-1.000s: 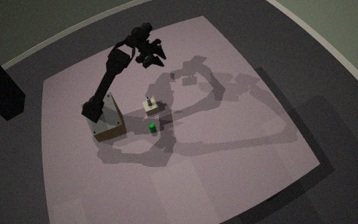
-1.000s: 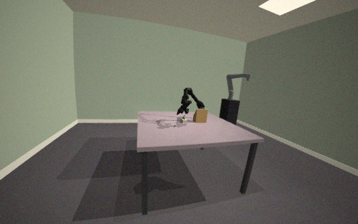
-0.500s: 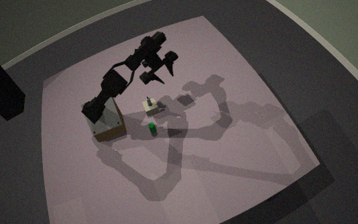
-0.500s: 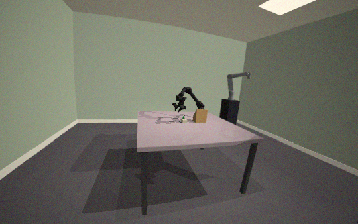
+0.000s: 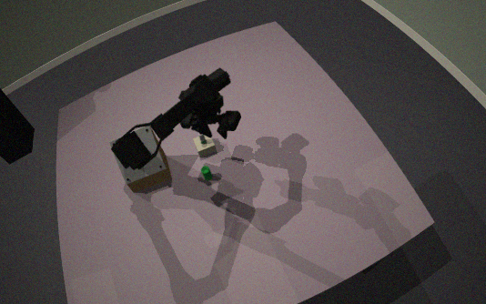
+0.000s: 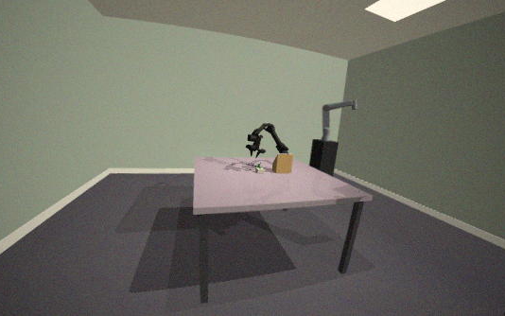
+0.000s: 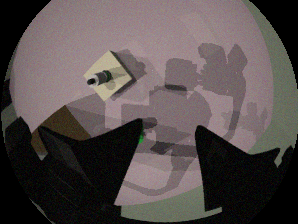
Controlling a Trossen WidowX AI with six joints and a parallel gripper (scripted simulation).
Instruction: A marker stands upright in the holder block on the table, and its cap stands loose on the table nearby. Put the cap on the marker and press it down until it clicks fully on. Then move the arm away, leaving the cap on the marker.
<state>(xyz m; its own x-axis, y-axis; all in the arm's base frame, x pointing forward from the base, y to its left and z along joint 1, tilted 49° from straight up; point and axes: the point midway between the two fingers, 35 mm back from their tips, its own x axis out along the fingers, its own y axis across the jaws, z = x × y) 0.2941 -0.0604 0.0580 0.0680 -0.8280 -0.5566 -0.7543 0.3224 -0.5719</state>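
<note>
My gripper tip is now 8 cm past the green marker cap, 4 cm to the left of it and 10 cm above it. Round my gripper tip: holder block: 5 cm behind, 8 cm to the left, 11 cm below.
</note>
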